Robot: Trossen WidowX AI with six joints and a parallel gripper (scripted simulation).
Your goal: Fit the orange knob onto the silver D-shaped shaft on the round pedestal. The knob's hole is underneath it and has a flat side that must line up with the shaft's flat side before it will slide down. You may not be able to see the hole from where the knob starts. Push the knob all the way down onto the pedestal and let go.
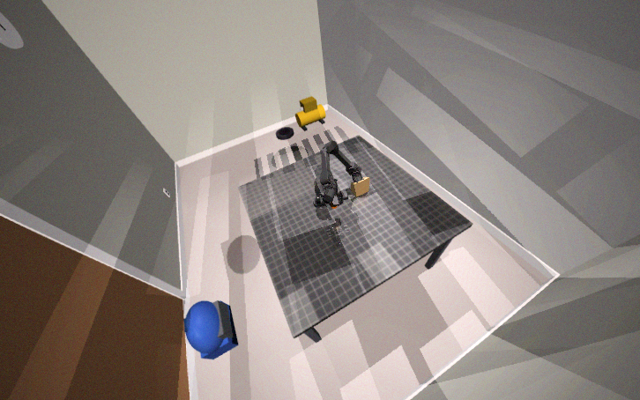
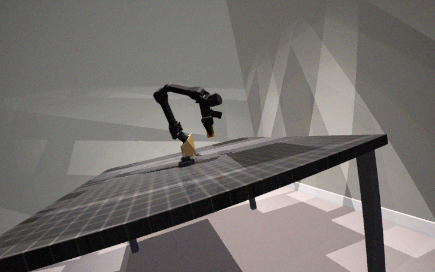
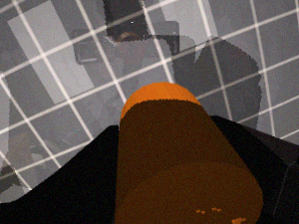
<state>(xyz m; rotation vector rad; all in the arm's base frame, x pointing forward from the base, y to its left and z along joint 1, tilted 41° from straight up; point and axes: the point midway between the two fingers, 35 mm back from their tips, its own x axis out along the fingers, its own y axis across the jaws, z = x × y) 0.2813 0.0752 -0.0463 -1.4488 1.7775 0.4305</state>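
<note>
Now: gripper tip 30 mm short of the round pedestal, 180 mm to the left of it and 90 mm above it. The rest, counted from my gripper tip: orange knob (30 mm above).
</note>
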